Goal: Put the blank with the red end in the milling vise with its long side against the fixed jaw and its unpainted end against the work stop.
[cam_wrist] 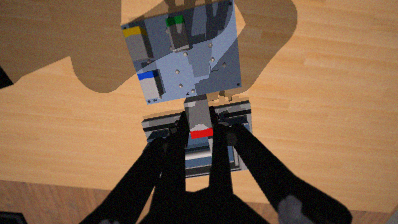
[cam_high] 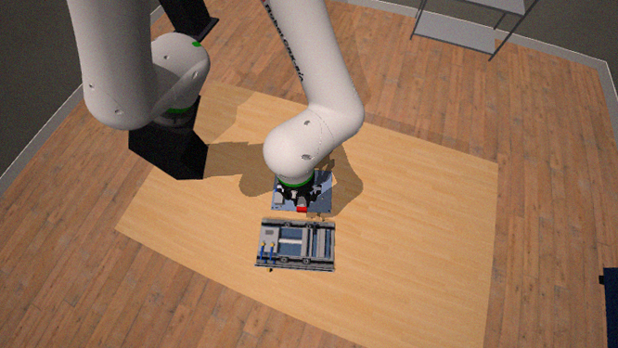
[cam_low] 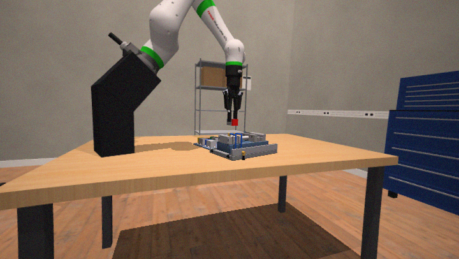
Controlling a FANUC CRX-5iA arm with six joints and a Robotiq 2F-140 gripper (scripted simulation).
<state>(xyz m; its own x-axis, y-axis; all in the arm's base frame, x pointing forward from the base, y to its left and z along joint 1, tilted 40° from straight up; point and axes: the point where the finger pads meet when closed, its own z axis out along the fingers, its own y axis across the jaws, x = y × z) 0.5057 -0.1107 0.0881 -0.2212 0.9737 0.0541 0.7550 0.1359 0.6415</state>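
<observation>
Now: the fixed jaw 110 mm below my hand, 110 mm ahead of it and 100 mm to the right of it. From my hand the other things lie so: work stop rod 90 mm below, 70 mm to the right, 70 mm ahead; red-ended blank 30 mm below; blue-ended blank 160 mm below, 120 mm behind, 20 mm to the left.
</observation>
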